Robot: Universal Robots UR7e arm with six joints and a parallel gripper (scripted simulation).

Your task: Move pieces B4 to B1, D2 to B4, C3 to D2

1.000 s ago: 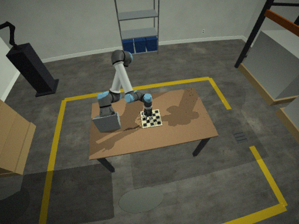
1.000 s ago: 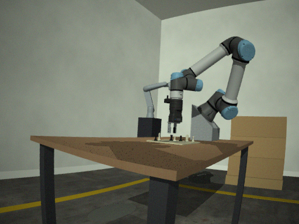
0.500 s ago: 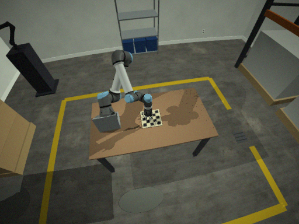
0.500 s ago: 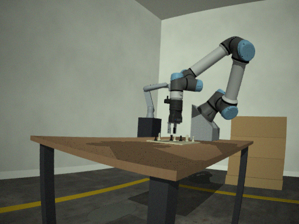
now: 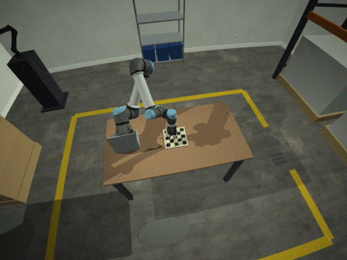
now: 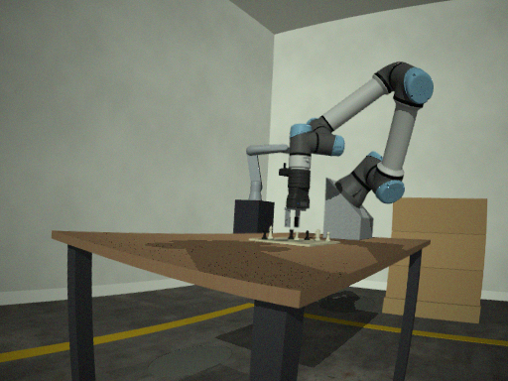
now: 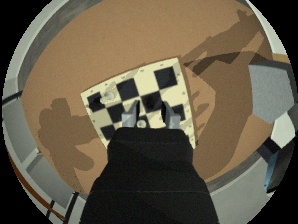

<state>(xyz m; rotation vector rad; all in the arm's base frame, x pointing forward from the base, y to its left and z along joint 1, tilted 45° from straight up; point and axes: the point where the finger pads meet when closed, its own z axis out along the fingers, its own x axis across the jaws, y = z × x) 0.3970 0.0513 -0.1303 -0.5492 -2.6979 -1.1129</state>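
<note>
Right now the black piece is 40 mm below my hand. Round my hand: white piece 40 mm behind, 80 mm to the left, 40 mm below; then chessboard 40 mm ahead, 40 mm to the left, 60 mm below.
</note>
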